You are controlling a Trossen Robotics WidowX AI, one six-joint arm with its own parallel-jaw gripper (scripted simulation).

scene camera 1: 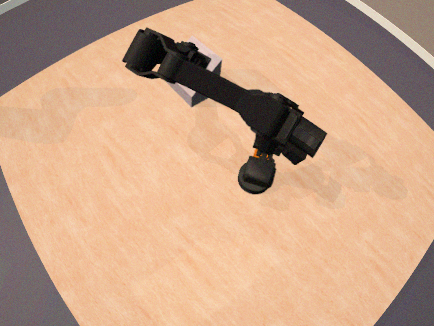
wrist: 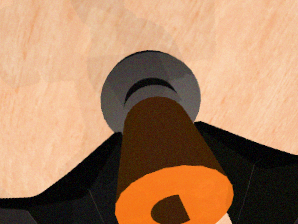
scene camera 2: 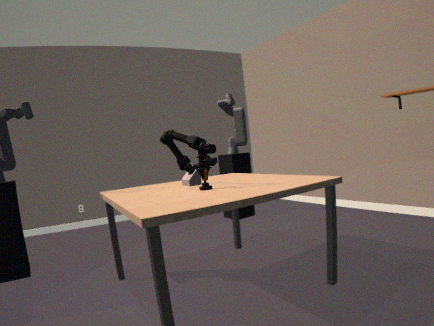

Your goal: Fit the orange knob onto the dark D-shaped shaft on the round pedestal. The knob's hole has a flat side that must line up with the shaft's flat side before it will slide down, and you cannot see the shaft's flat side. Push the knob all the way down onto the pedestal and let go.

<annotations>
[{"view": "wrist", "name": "my gripper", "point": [158, 134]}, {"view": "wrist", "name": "orange knob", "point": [165, 163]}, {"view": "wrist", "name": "round pedestal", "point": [140, 75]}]
</annotations>
